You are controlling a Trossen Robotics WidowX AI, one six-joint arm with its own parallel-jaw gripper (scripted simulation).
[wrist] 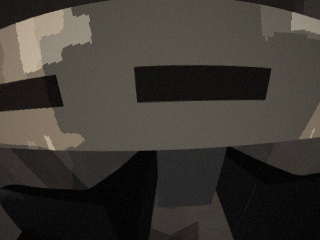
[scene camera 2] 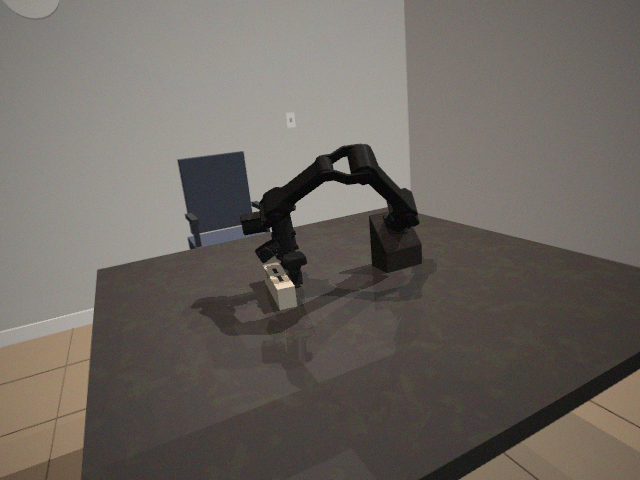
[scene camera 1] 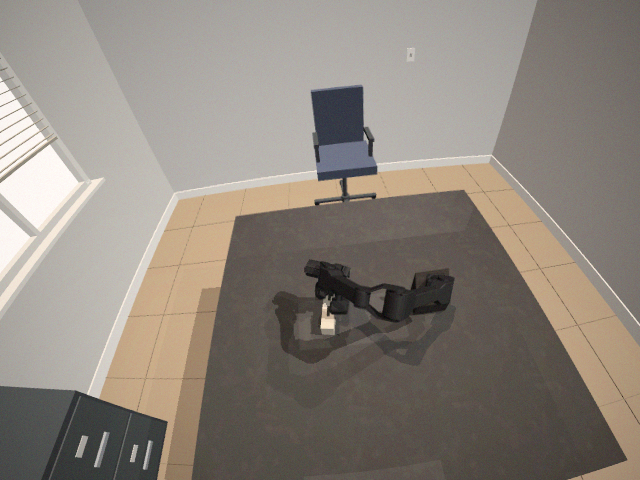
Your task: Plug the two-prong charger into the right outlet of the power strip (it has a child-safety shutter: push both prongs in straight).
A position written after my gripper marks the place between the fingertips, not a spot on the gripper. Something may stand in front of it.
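Observation:
There is my gripper (scene camera 2: 293, 280), and I can see it (wrist: 181, 144) from the wrist as well.

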